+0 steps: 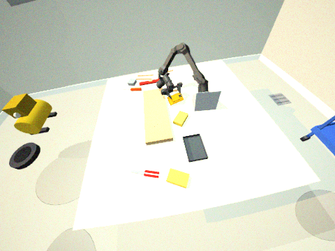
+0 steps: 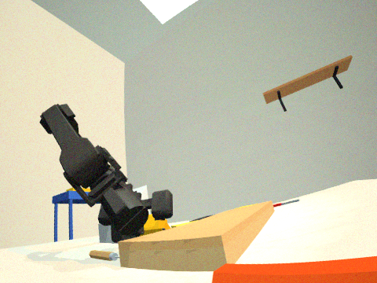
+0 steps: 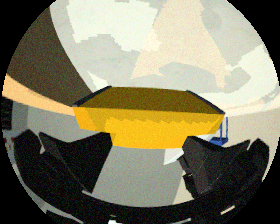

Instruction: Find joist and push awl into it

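Now: gripper tip 10 mm past the yellow stud finder and 10 mm above it. The rest, counted from my gripper tip: red level: 190 mm ahead, 340 mm to the right, 50 mm below; then dark tray: 20 mm behind, 420 mm to the left, 50 mm below; then awl: 20 mm ahead, 150 mm to the right, 50 mm below.
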